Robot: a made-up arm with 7 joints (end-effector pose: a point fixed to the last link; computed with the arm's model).
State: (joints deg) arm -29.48 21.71 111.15 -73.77 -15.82 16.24 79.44
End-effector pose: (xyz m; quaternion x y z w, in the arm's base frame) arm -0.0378 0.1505 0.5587 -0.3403 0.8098 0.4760 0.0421
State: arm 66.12 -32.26 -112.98 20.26 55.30 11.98 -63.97
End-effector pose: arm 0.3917 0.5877 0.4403 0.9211 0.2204 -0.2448 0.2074
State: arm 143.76 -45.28 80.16 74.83 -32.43 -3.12 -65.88
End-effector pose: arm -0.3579 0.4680 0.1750 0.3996 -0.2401 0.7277 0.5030
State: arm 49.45 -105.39 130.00 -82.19 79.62 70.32 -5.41
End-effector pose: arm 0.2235 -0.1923 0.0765 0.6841 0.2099 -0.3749 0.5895
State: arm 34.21 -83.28 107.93 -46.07 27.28 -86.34 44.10
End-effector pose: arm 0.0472 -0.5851 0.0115 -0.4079 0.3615 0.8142 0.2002
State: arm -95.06 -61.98 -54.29 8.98 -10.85 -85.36 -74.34
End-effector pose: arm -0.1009 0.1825 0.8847 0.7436 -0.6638 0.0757 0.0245
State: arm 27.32 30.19 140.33 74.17 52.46 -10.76 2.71
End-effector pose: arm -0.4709 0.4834 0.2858 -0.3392 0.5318 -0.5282 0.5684
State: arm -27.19 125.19 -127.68 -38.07 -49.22 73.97 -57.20
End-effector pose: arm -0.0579 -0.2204 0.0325 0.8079 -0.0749 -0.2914 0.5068
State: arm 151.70 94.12 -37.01 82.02 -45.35 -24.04 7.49
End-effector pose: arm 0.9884 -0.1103 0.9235 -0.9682 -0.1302 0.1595 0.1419
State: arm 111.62 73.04 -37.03 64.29 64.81 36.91 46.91
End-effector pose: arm 0.6513 0.1841 0.8852 0.5886 -0.1756 -0.7602 0.2117
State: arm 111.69 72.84 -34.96 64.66 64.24 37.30 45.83
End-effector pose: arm 0.6504 0.1993 0.8790 0.5908 -0.1592 -0.7619 0.2125
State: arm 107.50 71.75 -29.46 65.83 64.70 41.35 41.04
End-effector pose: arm 0.5959 0.2425 0.8938 0.6033 -0.1376 -0.7583 0.2051
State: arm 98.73 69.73 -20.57 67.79 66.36 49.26 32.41
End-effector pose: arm 0.4782 0.3073 0.9173 0.6277 -0.1180 -0.7455 0.1906
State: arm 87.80 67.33 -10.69 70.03 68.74 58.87 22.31
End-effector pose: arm 0.3302 0.3685 0.9201 0.6614 -0.1110 -0.7216 0.1718
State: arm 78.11 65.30 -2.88 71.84 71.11 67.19 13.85
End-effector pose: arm 0.2069 0.4078 0.8975 0.6966 -0.1159 -0.6916 0.1514
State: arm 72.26 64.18 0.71 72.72 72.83 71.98 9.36
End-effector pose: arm 0.1410 0.4227 0.8761 0.7208 -0.1273 -0.6678 0.1351
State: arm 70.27 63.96 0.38 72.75 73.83 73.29 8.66
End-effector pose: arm 0.1233 0.4203 0.8730 0.7301 -0.1420 -0.6566 0.1252
